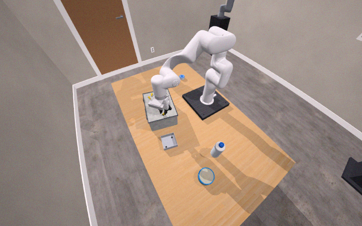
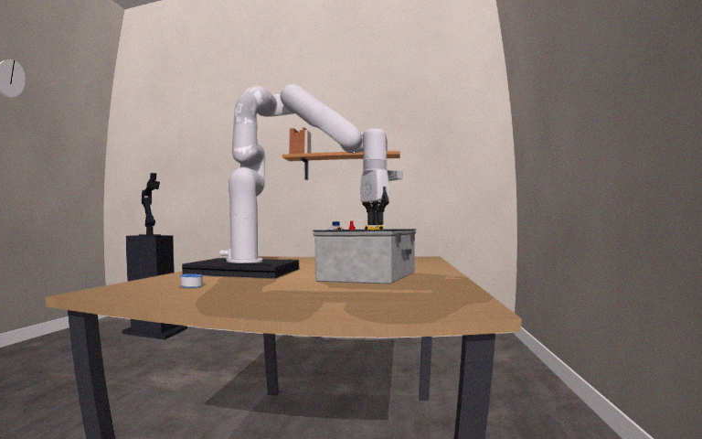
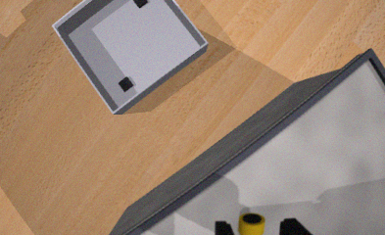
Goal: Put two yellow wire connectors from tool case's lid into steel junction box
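The grey tool case lies 1 cm behind my hand, 11 cm to the right of it and 7 cm below it. Also, from my hand: orange wire connector (10 cm behind, 19 cm to the right, 3 cm below).
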